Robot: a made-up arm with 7 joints. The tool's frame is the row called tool.
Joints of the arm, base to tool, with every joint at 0 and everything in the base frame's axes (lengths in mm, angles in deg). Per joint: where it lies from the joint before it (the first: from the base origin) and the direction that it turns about. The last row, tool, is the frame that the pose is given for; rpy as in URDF.
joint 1: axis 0 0 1 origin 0 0 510.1
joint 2: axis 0 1 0 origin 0 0 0
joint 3: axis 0 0 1 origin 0 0 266
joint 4: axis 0 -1 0 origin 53.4 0 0
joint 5: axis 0 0 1 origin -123.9 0 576.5
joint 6: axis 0 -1 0 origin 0 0 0
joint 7: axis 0 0 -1 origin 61.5 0 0
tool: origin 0 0 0 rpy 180 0 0
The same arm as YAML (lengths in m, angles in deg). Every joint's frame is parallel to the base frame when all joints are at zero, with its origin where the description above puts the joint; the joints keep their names.
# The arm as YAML. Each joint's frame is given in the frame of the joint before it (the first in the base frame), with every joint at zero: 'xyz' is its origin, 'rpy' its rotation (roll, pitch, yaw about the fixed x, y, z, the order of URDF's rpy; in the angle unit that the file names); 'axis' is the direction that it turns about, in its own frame. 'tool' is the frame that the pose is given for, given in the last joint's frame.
units:
  length: m
  angle: deg
joints:
  - name: joint 1
    type: revolute
    origin:
      xyz: [0.0, 0.0, 0.5101]
      rpy: [0.0, 0.0, 0.0]
    axis: "+z"
  - name: joint 2
    type: revolute
    origin:
      xyz: [0.0, 0.0, 0.0]
      rpy: [0.0, 0.0, 0.0]
    axis: "+y"
  - name: joint 3
    type: revolute
    origin:
      xyz: [0.0, 0.0, 0.266]
      rpy: [0.0, 0.0, 0.0]
    axis: "+z"
  - name: joint 4
    type: revolute
    origin:
      xyz: [0.0534, 0.0, 0.0]
      rpy: [0.0, 0.0, 0.0]
    axis: "-y"
  - name: joint 5
    type: revolute
    origin:
      xyz: [-0.1239, 0.0, 0.5765]
      rpy: [0.0, 0.0, 0.0]
    axis: "+z"
  - name: joint 6
    type: revolute
    origin:
      xyz: [0.0, 0.0, 0.0]
      rpy: [0.0, 0.0, 0.0]
    axis: "-y"
  - name: joint 7
    type: revolute
    origin:
      xyz: [0.0615, 0.0, 0.0]
      rpy: [0.0, 0.0, 0.0]
    axis: "-z"
tool:
  origin:
    xyz: [0.0, 0.0, 0.0]
    rpy: [180.0, 0.0, 0.0]

